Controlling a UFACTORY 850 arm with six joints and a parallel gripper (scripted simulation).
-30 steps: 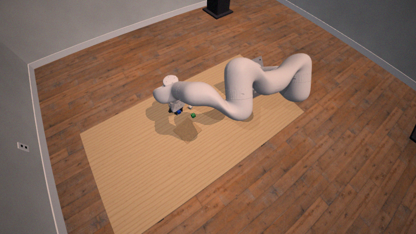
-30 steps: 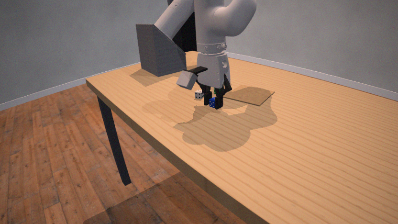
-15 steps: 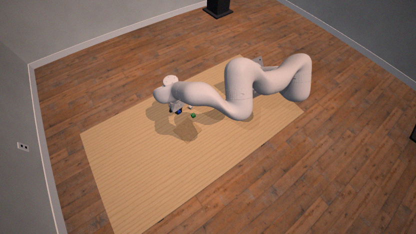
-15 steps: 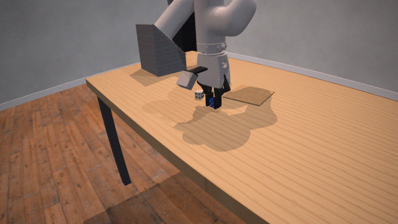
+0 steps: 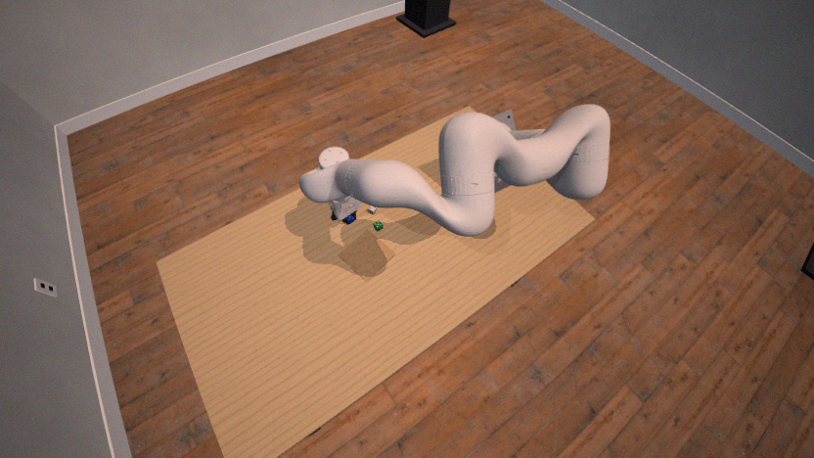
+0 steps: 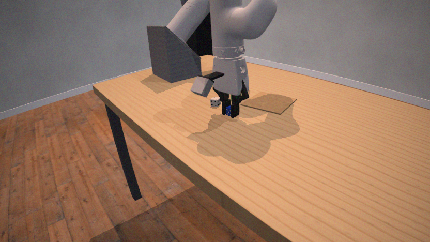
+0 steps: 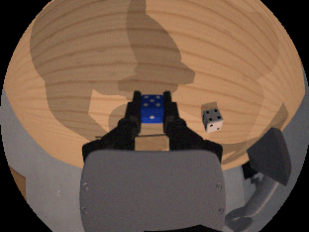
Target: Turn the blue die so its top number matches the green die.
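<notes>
The mat is 3 cm ahead of my hand, 15 cm to the left of it and 2 cm below it. From my hand the other things lie so: white die 9 cm behind, 2 cm to the left, 1 cm below; blue die 1 cm below; green die 6 cm behind, 9 cm to the left, 1 cm below.
</notes>
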